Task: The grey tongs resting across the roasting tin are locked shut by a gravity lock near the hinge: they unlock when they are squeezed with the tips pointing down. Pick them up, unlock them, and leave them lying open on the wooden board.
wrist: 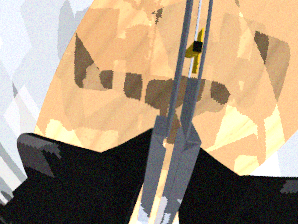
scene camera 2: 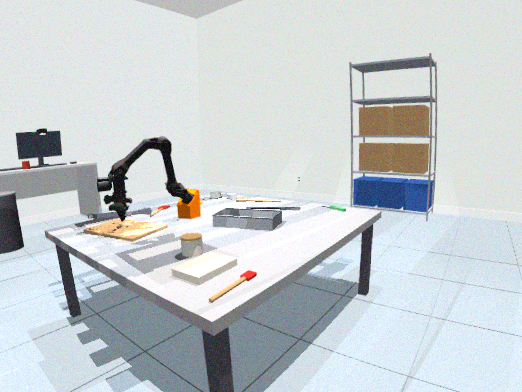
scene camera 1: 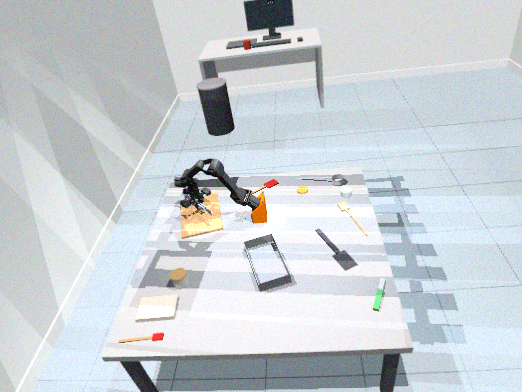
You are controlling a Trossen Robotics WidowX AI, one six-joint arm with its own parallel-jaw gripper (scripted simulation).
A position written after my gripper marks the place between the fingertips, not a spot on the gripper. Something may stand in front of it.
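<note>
I can see my gripper [wrist: 166, 136]. There is a wooden board [scene camera 1: 194, 222] here, which I also find in the wrist view [wrist: 117, 74] and once more in scene camera 2 [scene camera 2: 129, 230]. A roasting tin [scene camera 1: 269, 268] is part of the scene as well, and scene camera 2 shows it too [scene camera 2: 259, 219].
</note>
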